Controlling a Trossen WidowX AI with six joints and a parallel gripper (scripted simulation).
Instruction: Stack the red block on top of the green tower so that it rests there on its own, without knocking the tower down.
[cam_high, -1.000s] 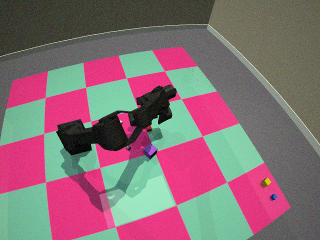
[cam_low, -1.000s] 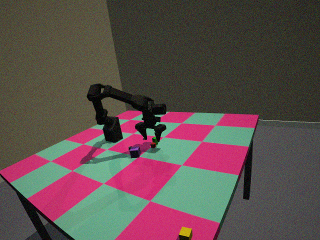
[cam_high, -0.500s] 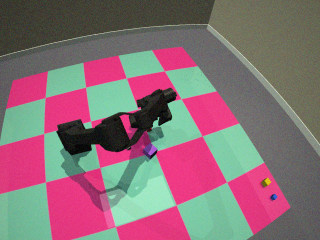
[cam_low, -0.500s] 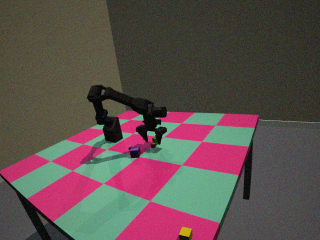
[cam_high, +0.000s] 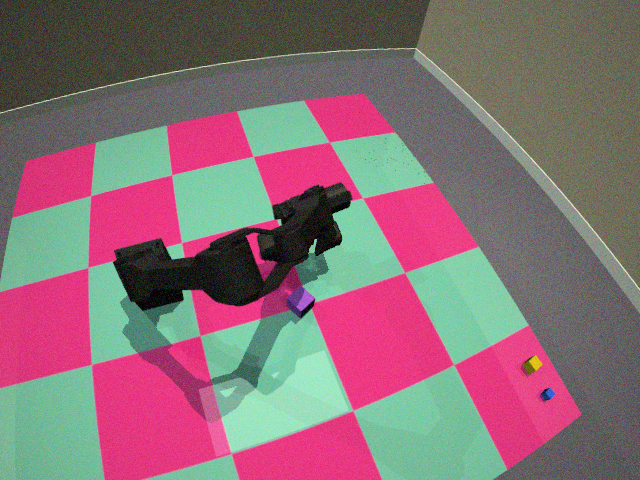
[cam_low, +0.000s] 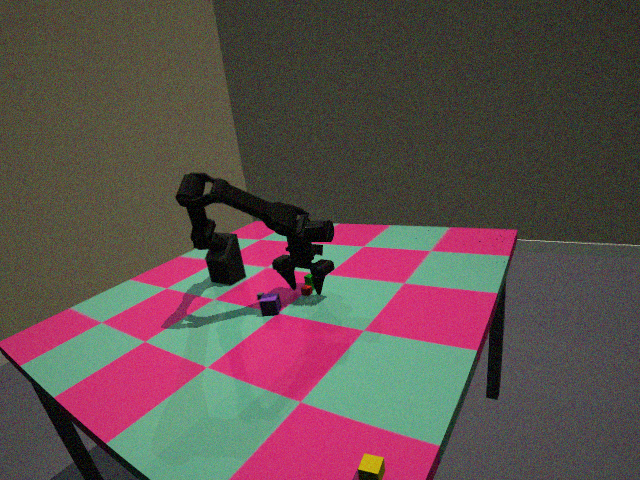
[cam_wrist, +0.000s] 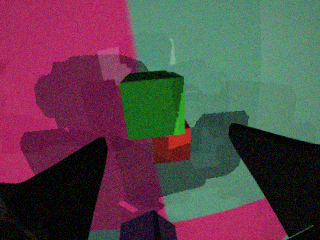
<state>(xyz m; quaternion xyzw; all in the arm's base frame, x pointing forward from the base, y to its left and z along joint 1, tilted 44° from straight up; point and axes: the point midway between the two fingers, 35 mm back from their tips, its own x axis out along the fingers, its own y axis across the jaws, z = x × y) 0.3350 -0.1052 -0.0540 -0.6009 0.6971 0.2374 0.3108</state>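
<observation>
The red block lies right at my gripper tip. From my gripper tip the other things lie so: small grey block (130 mm behind, 60 mm to the right); then small white block (120 mm behind, 90 mm to the left); then purple cube (50 mm behind, 120 mm to the right, 10 mm above).
</observation>
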